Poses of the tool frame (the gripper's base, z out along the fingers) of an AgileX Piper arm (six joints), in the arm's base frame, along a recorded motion.
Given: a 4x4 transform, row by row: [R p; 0 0 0 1], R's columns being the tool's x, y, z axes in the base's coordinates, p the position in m. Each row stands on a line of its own.
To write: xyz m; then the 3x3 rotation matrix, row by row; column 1 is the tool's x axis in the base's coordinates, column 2 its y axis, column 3 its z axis. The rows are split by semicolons. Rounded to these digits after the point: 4 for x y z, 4 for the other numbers.
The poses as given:
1:
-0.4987 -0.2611 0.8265 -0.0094
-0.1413 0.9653 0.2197 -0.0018
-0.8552 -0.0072 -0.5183 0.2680
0 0 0 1
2:
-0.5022 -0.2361 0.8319 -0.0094
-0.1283 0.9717 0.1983 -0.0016
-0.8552 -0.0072 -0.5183 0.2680
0 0 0 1
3:
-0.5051 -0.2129 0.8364 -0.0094
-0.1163 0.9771 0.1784 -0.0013
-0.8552 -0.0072 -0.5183 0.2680
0 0 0 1
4:
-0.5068 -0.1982 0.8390 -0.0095
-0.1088 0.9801 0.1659 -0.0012
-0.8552 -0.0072 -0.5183 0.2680
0 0 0 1
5:
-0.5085 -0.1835 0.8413 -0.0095
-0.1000 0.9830 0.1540 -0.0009
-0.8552 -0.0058 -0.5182 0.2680
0 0 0 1
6:
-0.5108 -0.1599 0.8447 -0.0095
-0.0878 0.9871 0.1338 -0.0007
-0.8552 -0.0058 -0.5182 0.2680
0 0 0 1
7:
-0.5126 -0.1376 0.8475 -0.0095
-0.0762 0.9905 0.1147 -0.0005
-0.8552 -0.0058 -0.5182 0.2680
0 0 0 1
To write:
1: -0.0094 -0.0018 0.2680; -0.4987 -0.2611 0.8265; -0.1413 0.9653 0.2197; -0.8552 -0.0072 -0.5183
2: -0.0094 -0.0016 0.2680; -0.5022 -0.2361 0.8319; -0.1283 0.9717 0.1983; -0.8552 -0.0072 -0.5183
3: -0.0094 -0.0013 0.2680; -0.5051 -0.2129 0.8364; -0.1163 0.9771 0.1784; -0.8552 -0.0072 -0.5183
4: -0.0095 -0.0012 0.2680; -0.5068 -0.1982 0.8390; -0.1088 0.9801 0.1659; -0.8552 -0.0072 -0.5183
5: -0.0095 -0.0009 0.2680; -0.5085 -0.1835 0.8413; -0.1000 0.9830 0.1540; -0.8552 -0.0058 -0.5182
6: -0.0095 -0.0007 0.2680; -0.5108 -0.1599 0.8447; -0.0878 0.9871 0.1338; -0.8552 -0.0058 -0.5182
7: -0.0095 -0.0005 0.2680; -0.5126 -0.1376 0.8475; -0.0762 0.9905 0.1147; -0.8552 -0.0058 -0.5182
